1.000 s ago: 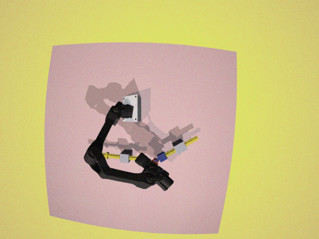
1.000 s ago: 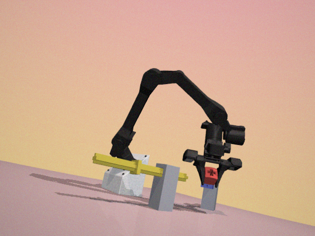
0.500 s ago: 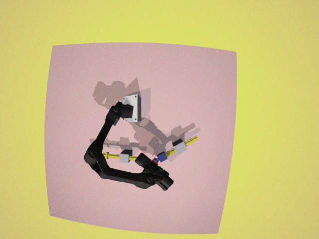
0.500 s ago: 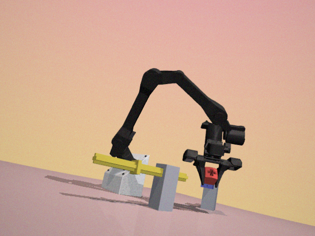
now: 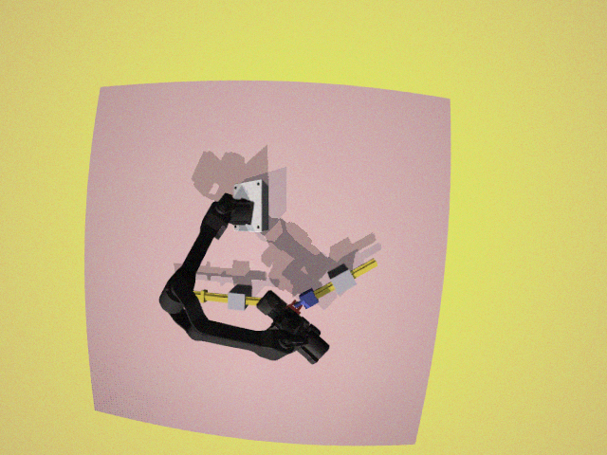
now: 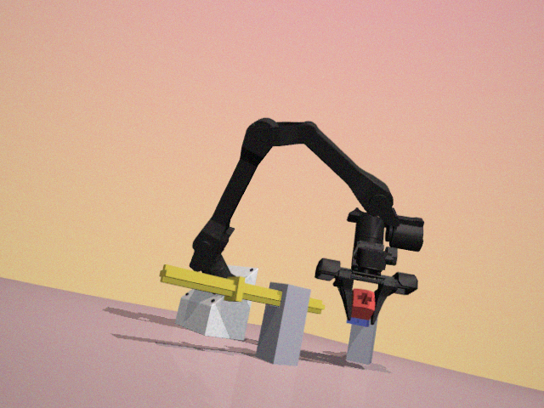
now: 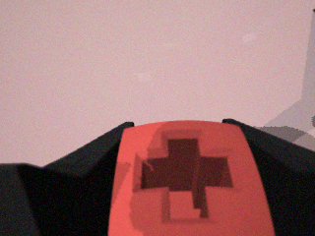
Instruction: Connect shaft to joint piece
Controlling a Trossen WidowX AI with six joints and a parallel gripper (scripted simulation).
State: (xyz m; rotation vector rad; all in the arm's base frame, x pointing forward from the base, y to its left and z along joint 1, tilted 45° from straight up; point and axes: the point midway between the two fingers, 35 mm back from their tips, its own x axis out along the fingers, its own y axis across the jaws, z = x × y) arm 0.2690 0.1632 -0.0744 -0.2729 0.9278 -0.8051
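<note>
Now: gripper tip 30 mm below the red joint piece, 20 mm past it and 10 mm to the right of it.
</note>
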